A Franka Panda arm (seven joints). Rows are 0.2 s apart.
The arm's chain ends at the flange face. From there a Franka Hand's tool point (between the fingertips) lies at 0.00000 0.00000 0.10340 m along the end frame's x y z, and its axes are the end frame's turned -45 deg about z.
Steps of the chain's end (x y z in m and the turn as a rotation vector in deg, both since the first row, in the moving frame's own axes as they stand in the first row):
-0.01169, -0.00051, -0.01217, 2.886, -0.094, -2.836
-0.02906, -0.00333, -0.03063, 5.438, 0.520, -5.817
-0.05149, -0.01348, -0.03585, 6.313, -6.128, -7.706
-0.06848, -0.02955, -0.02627, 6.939, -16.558, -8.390
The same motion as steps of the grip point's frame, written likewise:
-0.00444, -0.01251, -0.01230, 2.107, 1.974, -2.836
-0.01093, -0.02954, -0.03110, 3.478, 4.213, -5.817
-0.02771, -0.06172, -0.03706, 8.797, 0.131, -7.706
-0.04173, -0.09782, -0.03130, 16.615, -6.802, -8.390

